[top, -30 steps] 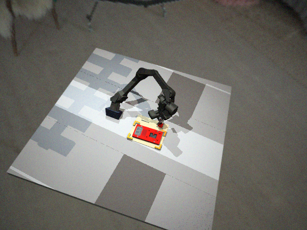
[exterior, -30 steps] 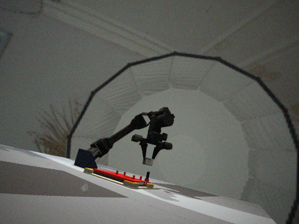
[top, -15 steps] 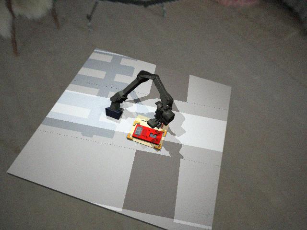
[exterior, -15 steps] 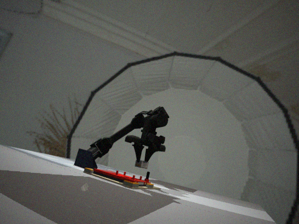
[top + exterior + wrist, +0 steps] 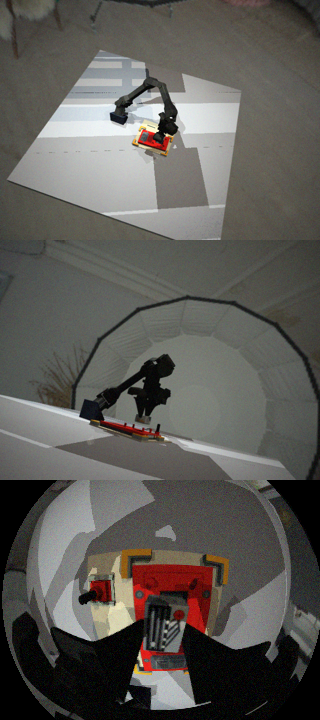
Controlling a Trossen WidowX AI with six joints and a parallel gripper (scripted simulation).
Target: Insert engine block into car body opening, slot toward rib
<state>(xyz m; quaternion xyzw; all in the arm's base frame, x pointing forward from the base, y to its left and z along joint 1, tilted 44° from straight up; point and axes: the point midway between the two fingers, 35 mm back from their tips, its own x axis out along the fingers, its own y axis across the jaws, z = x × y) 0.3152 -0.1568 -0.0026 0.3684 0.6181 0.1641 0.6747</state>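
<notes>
Now: gripper tip 100 mm to the right of the short black peg, 40 mm above it and 30 mm short of it. Round my gripper tip: grey ribbed engine block (10 mm below).
</notes>
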